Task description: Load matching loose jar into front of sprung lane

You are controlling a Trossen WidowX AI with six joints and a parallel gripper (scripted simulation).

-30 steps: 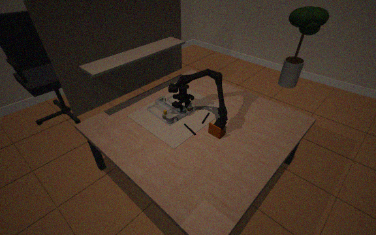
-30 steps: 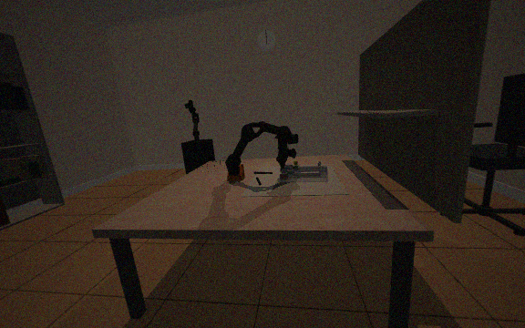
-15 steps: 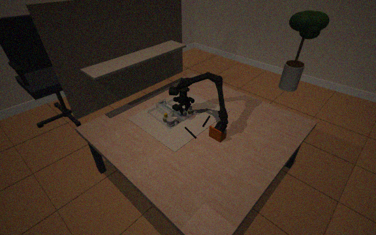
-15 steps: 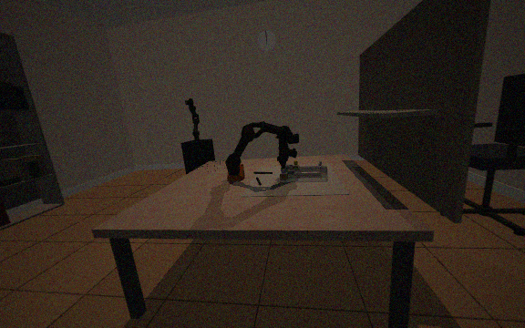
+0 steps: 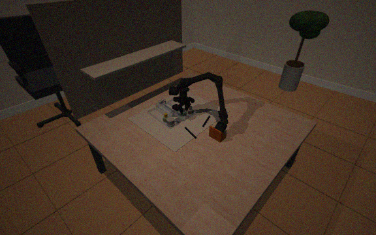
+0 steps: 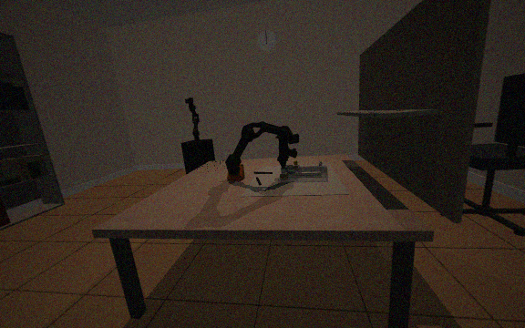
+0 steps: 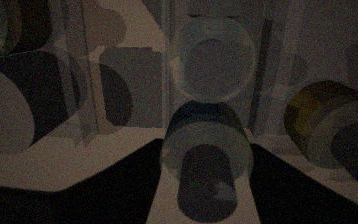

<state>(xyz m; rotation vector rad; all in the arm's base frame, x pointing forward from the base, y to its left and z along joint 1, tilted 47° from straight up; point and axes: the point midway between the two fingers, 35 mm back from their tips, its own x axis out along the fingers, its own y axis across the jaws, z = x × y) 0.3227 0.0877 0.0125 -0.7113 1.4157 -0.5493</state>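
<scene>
Right now my gripper tip is 15 cm short of the lane fixture, 4 cm above it and 3 cm to the right of it. Round my gripper tip: shelf 50 cm ahead, 31 cm above, 5 cm to the left.
</scene>
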